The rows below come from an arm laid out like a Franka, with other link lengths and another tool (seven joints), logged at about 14 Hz.
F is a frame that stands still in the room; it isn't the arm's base.
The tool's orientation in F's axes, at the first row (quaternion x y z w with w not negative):
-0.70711 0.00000 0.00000 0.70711
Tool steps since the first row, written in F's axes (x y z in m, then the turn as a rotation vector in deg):
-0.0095 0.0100 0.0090 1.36 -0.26 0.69
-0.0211 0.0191 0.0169 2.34 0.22 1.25
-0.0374 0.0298 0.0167 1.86 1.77 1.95
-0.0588 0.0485 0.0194 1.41 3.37 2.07
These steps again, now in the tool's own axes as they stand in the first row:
-0.0095 -0.0090 0.0100 1.36 -0.69 -0.26
-0.0211 -0.0169 0.0191 2.34 -1.25 0.22
-0.0374 -0.0167 0.0298 1.86 -1.95 1.77
-0.0588 -0.0194 0.0485 1.41 -2.07 3.37

